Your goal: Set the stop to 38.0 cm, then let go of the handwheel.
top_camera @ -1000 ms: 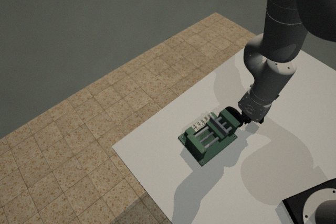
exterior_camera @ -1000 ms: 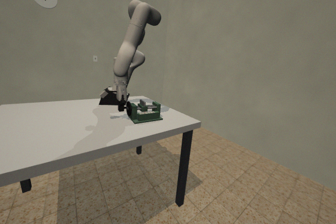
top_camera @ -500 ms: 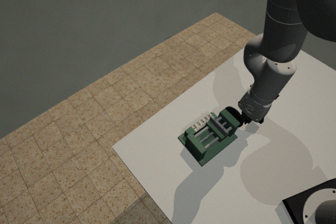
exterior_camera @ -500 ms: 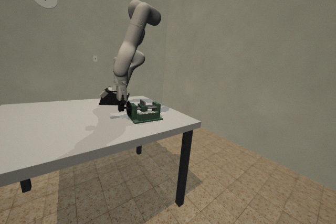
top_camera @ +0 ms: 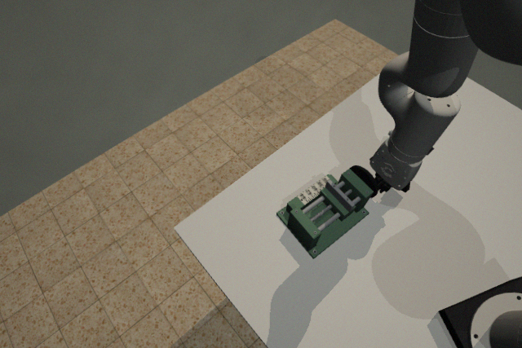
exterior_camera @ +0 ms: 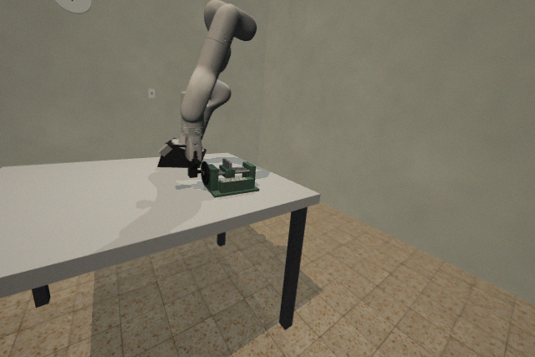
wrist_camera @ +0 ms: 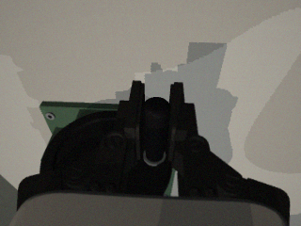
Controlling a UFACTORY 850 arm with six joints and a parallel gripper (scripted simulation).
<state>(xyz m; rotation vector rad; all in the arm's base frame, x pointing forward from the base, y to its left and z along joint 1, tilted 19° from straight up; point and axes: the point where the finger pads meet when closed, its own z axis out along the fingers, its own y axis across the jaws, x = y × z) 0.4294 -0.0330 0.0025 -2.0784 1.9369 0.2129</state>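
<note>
Now: the black handwheel 10 mm ahead of my hand and 20 mm to the left of it. From my hand the other things lie so: stop block: 30 mm ahead, 140 mm to the left, 20 mm above.
</note>
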